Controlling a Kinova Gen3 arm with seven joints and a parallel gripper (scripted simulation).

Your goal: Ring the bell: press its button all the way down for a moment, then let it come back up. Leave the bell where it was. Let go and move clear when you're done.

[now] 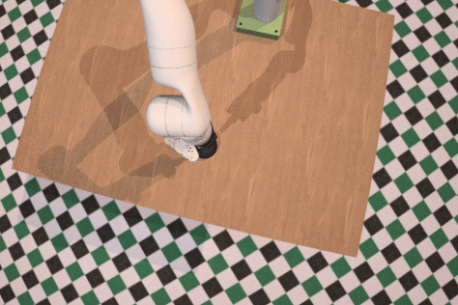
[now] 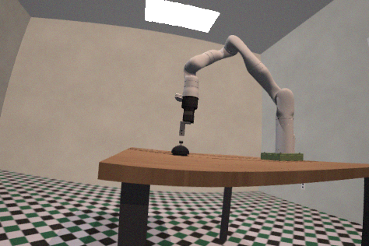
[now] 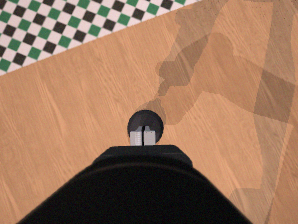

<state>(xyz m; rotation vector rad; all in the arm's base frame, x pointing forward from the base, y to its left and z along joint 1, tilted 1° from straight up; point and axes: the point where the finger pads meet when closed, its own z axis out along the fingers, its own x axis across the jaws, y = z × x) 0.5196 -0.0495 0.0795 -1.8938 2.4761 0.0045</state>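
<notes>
My gripper is now 50 mm above the bell button. Round my hand: bell: 70 mm below.
</notes>
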